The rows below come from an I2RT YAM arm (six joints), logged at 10 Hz.
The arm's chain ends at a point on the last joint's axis. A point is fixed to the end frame.
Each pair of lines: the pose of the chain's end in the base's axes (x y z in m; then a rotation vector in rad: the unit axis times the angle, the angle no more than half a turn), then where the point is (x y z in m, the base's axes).
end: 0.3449 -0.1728 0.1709 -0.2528 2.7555 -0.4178
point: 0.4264 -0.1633 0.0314
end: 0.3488 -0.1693 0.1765 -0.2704 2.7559 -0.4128
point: 0.4297 -0.1586 0.0368
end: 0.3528 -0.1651 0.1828 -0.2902 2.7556 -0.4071
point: 0.4331 -0.1531 0.0428
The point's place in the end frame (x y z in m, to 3 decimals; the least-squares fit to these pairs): -0.035 0.043 0.152
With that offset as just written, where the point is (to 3 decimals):
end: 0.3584 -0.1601 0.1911 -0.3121 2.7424 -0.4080
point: 0.440 -0.147 0.052
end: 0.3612 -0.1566 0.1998 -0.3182 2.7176 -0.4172
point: 0.445 -0.144 0.062
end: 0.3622 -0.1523 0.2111 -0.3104 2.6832 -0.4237
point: 0.451 -0.140 0.076
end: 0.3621 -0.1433 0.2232 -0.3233 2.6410 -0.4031
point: 0.456 -0.128 0.092
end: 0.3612 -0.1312 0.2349 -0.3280 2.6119 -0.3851
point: 0.458 -0.113 0.107
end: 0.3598 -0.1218 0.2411 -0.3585 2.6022 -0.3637
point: 0.457 -0.100 0.114
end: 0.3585 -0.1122 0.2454 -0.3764 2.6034 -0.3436
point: 0.455 -0.087 0.118
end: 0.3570 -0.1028 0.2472 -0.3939 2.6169 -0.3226
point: 0.451 -0.075 0.118
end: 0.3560 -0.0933 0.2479 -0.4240 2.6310 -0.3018
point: 0.446 -0.062 0.117
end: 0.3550 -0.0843 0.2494 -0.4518 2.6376 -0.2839
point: 0.443 -0.051 0.118
